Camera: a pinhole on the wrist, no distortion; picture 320 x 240 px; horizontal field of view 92.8 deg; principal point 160.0 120.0 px. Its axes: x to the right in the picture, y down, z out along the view. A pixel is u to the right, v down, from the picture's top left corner.
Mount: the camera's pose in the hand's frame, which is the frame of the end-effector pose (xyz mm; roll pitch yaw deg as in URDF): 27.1 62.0 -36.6 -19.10 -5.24 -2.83
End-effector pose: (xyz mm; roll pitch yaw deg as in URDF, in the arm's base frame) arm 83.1 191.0 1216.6 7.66 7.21 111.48
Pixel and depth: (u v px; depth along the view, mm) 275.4 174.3 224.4
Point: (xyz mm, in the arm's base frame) -160.5 319.6 1381.3
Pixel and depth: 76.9 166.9 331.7
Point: -95.1 -23.4 1496.3
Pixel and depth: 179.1 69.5 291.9
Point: 30.6 246.0 1489.2
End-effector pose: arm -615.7 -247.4 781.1 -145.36 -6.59 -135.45
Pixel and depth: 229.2 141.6 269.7
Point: -751.3 -343.8 517.5
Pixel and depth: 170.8 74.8 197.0
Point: -620.3 -304.3 605.2
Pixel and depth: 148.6 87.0 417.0
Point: -533.3 -336.7 398.2
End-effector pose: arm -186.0 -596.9 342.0 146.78 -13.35 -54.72
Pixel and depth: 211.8 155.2 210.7
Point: -319.7 -804.6 331.0
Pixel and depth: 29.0 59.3 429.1
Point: -578.1 -500.5 -30.6
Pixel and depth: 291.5 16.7 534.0
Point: -65.4 -1180.1 -137.1
